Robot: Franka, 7 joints.
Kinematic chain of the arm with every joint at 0, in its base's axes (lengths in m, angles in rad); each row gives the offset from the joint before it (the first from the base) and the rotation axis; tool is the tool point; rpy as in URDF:
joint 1: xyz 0 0 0.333 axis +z
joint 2: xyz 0 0 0 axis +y
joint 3: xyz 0 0 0.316 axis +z
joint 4: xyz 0.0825 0 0 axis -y
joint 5: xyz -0.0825 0 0.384 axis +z
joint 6: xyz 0 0 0 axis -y
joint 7: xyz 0.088 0 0 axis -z
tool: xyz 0 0 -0.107 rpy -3.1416 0 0
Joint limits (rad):
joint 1: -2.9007..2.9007
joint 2: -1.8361..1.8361
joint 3: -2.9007..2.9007
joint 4: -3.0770..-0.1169
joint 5: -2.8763..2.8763
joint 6: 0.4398..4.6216
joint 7: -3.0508..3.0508
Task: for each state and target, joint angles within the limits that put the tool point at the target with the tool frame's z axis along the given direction. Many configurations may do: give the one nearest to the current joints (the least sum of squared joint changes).
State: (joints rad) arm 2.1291 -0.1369 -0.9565 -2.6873 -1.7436 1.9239 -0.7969
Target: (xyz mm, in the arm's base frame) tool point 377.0 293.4 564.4 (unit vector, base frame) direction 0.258 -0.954 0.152
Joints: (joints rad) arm 2.0095 -0.0263 -1.0445 -1.9730 -1.4578 0.8579 -0.7969
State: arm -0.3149 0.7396 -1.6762 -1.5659 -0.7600 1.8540 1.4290
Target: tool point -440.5 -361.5 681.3 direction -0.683 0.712 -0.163
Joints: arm -0.9665 0.5733 -1.7357 -1.6303 -0.8199 1.8904 1.4290
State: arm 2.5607 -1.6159 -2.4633 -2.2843 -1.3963 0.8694 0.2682
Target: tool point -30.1 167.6 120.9 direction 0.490 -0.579 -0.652
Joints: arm 2.9007 -1.8308 -2.0113 -2.9177 -1.5263 0.6656 0.2682
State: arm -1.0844 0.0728 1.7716 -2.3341 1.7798 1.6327 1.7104
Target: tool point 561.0 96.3 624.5 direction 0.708 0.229 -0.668
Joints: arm -1.4042 -0.7040 1.2055 -1.8870 1.2338 2.2334 1.7104
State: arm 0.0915 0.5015 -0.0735 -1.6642 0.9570 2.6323 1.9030
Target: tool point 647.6 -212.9 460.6 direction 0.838 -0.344 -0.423
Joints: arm -0.1314 0.4150 -0.0594 -1.7097 1.0356 3.3443 1.9030
